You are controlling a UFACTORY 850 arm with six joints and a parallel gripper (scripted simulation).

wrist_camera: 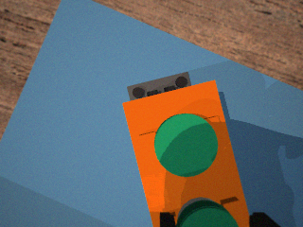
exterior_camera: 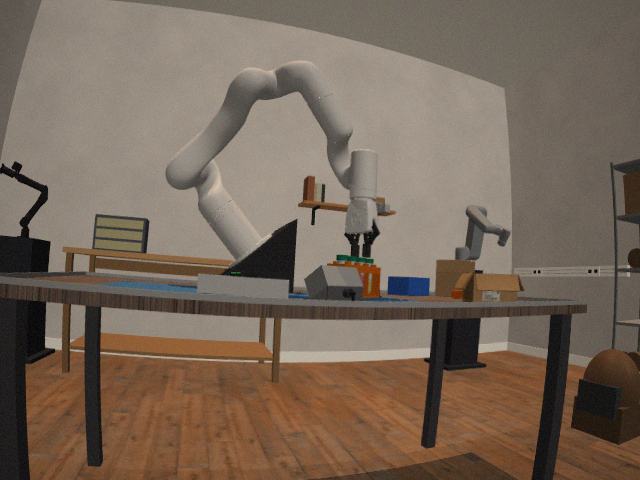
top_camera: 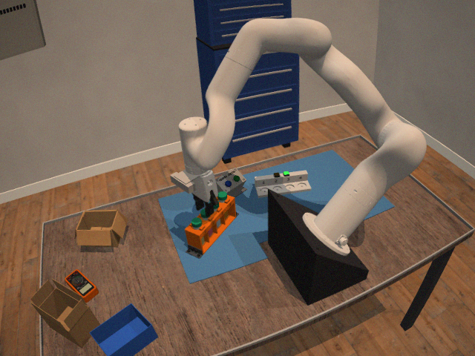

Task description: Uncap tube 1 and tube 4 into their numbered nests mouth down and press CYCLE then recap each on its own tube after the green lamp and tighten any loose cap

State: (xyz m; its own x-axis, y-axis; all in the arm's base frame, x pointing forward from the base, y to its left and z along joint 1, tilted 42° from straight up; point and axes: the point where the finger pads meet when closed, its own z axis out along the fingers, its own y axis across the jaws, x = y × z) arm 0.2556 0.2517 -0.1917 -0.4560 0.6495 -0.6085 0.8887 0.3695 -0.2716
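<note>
My gripper is now 210 mm short of the green key, 170 mm to the left of it and 70 mm above it. The rest, counted from my hand: blue key: 190 mm ahead, 130 mm to the right, 70 mm below; grey key housing: 220 mm ahead, 150 mm to the right, 90 mm below; blue bin: 350 mm behind, 350 mm to the left, 120 mm below.
</note>
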